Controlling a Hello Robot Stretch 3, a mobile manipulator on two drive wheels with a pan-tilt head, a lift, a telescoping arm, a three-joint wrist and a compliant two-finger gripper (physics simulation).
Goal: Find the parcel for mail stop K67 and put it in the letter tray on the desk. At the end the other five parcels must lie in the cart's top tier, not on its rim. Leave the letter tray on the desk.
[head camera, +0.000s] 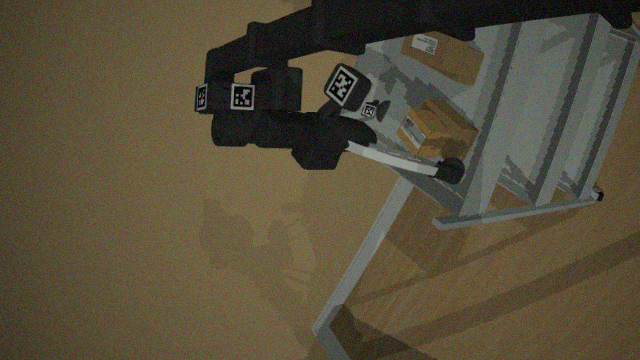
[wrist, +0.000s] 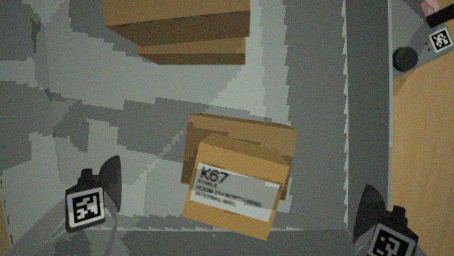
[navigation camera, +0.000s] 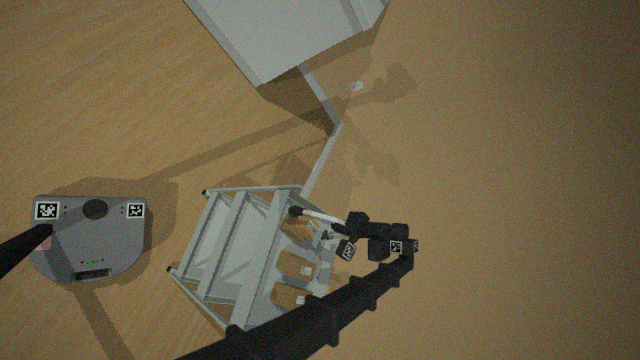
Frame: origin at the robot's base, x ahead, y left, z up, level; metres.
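Where they show: gripper, between the fingertips: (head camera: 423,139) (navigation camera: 306,223); robot's base, origin of its link: (navigation camera: 95,208).
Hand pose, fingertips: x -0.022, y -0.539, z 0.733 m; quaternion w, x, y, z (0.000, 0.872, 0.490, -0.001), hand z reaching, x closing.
Each offset is from my fingertips to the top centre of the thing. "spot": to the spot under its first point.
The K67 parcel {0.009 m back, 0.004 m left, 0.030 m up} (head camera: 440,131) (navigation camera: 296,227) (wrist: 235,190), a brown box with a white label, lies in the cart's top tier (wrist: 367,125) near a corner. Its label reads K67 in the wrist view. My gripper (head camera: 417,140) (navigation camera: 311,223) (wrist: 236,190) is open above it, with one finger to each side in the wrist view and no parcel held. A second parcel {0.147 m back, 0.029 m left, 0.030 m up} (head camera: 445,57) (navigation camera: 295,265) (wrist: 185,30) lies beside it, and a third parcel {0.239 m back, 0.046 m left, 0.030 m up} (navigation camera: 290,295) shows in the navigation view, partly behind the arm. The letter tray does not show.
My base (navigation camera: 90,245) (wrist: 410,32) stands beside the cart. A large grey-topped piece of furniture (navigation camera: 275,40) is at the top of the navigation view. A grey strip {spot: 0.427 m ahead, 0.890 m right, 0.686 m down} (head camera: 365,255) (navigation camera: 320,165) runs from the cart's corner. A small white item {1.026 m ahead, 0.910 m right, 0.276 m down} (navigation camera: 356,86) lies near that furniture.
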